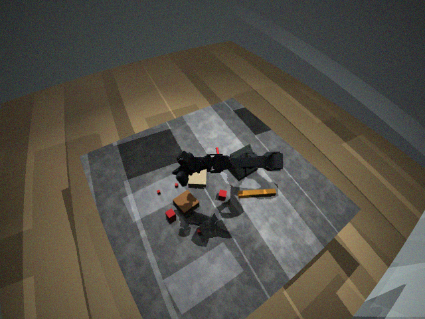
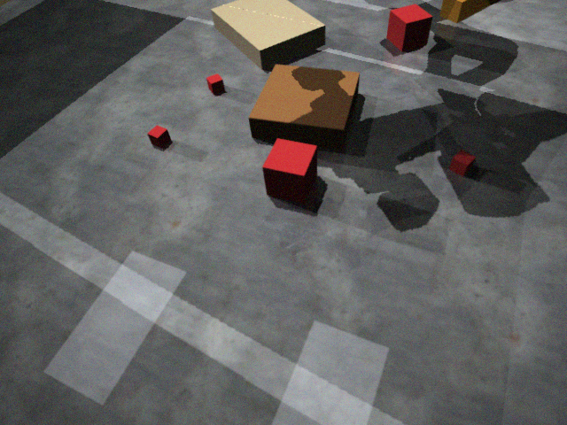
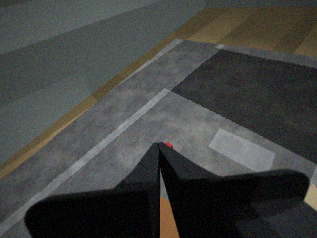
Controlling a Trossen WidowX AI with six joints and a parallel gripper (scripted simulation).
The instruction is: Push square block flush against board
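Now: gripper tip 200 mm above the brown square block, 70 mm to the right of it and 20 mm past it. The rest, counted from my gripper tip: red stick: 400 mm behind, 210 mm below, 110 mm to the right; then long orange bar: 370 mm behind, 280 mm to the left, 200 mm below; then cream rectangular board: 200 mm below, 180 mm behind, 30 mm to the right.
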